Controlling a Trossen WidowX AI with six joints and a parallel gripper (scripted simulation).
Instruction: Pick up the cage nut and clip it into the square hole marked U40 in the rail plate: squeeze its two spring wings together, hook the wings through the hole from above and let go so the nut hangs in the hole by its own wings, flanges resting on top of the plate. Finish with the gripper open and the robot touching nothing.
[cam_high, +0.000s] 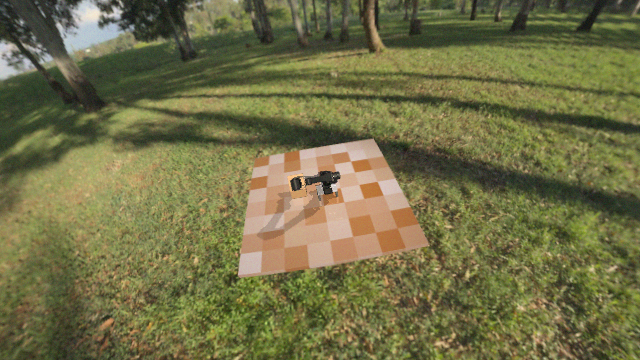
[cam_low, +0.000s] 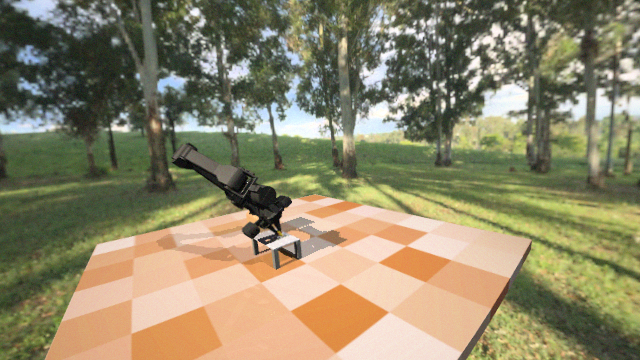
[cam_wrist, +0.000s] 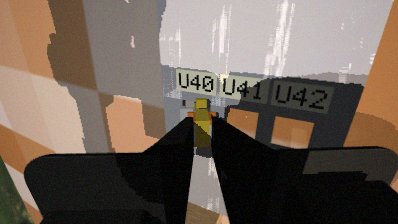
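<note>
The cage nut lies 10 mm below my gripper tip.
</note>
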